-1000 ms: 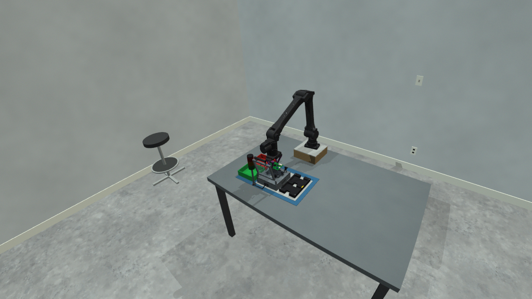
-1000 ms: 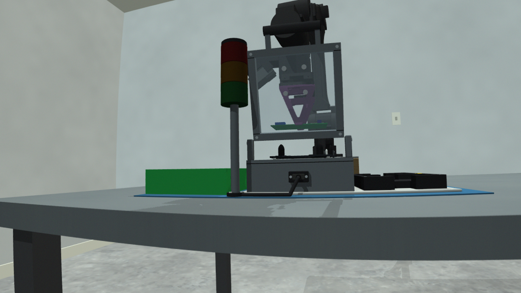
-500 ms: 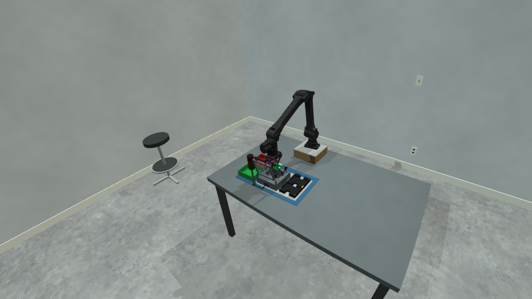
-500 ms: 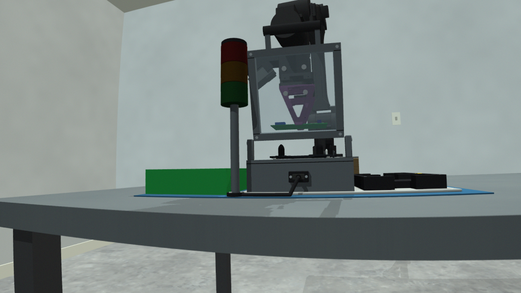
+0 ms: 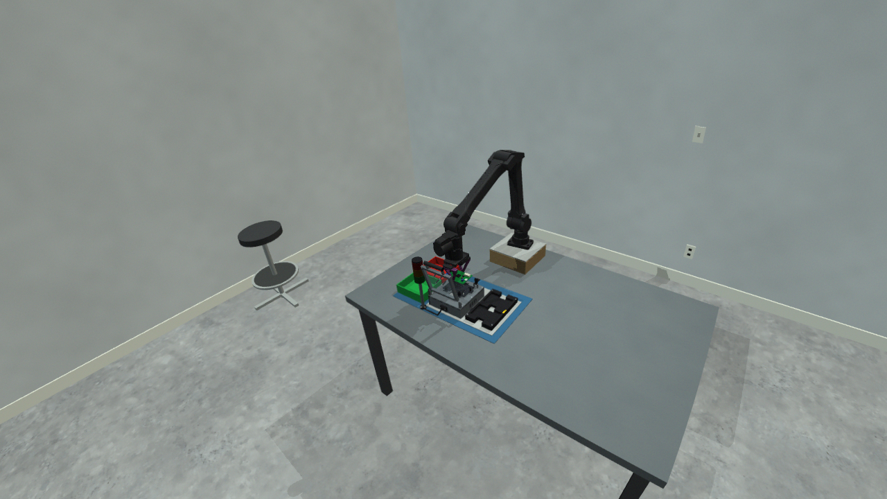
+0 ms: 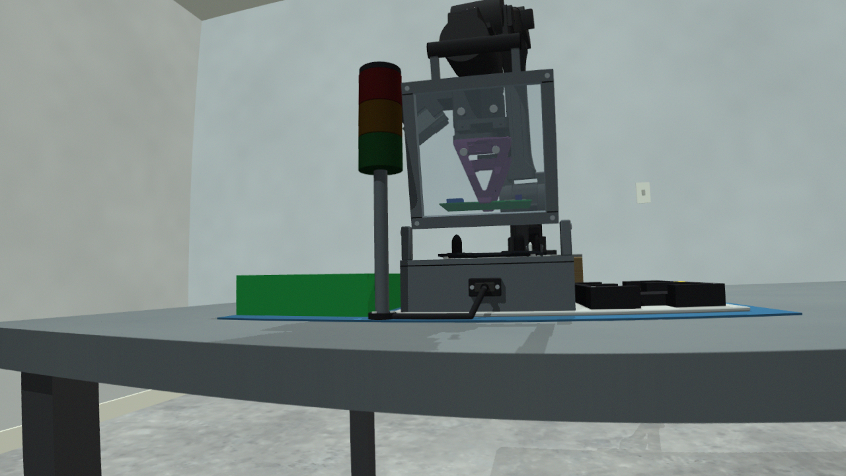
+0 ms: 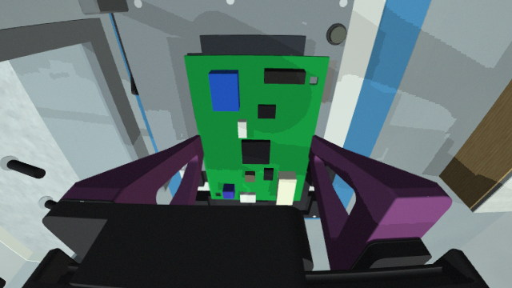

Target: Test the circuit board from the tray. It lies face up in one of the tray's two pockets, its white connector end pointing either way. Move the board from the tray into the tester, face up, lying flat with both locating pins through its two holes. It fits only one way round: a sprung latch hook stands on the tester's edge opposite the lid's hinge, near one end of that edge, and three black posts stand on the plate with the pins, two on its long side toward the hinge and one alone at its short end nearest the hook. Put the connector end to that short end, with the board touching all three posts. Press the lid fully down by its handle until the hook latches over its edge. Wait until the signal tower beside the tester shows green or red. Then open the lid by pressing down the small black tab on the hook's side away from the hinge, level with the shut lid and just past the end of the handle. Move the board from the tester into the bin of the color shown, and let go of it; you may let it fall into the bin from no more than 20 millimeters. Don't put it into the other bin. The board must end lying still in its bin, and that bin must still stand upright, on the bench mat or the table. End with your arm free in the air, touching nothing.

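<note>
The green circuit board is right at my hand. Also, from my hand: black tester plate 60 mm below, 10 mm to the left, 10 mm ahead; then black latch hook 70 mm to the left, 50 mm below, 50 mm behind; then clear lid 130 mm ahead, 50 mm above, 10 mm to the right.
</note>
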